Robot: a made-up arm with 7 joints.
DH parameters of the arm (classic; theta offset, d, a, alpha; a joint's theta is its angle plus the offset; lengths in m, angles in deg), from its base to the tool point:
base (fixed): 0 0.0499 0 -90
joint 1: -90 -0.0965 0.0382 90
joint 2: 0 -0.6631 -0.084 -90
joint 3: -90 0.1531 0.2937 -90
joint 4: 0 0.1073 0.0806 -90
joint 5: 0 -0.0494 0.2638 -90
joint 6: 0 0.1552 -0.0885 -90
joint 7: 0 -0.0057 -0.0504 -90
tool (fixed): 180 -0.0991 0 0
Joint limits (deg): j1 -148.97..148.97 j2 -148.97..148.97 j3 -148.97..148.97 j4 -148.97..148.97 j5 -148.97..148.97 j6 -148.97..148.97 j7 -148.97..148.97
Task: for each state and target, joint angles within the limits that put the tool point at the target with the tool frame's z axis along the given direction. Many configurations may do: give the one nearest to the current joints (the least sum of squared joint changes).
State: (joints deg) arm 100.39 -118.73 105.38 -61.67 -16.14 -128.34 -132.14
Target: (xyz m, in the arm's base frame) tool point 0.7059 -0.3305 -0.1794 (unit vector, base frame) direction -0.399 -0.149 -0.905
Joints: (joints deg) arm 62.40 -102.81 115.03 -91.97 33.70 -148.43 -93.23
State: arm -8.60 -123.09 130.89 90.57 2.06 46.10 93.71
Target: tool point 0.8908 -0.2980 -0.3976 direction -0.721 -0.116 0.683
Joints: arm 12.47 -114.86 130.39 67.06 -3.82 26.99 121.89
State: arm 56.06 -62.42 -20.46 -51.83 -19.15 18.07 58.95
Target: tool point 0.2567 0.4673 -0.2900 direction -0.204 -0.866 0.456
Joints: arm 65.57 -53.83 -26.42 -67.06 11.63 29.18 41.51
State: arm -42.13 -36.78 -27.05 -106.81 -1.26 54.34 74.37
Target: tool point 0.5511 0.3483 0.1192 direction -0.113 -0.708 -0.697
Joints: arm -44.19 6.27 -26.37 -77.08 10.16 62.98 105.89
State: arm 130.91 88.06 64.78 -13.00 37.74 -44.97 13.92
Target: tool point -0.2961 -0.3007 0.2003 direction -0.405 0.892 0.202
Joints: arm 148.97 100.26 16.31 -17.72 13.43 -56.07 13.71
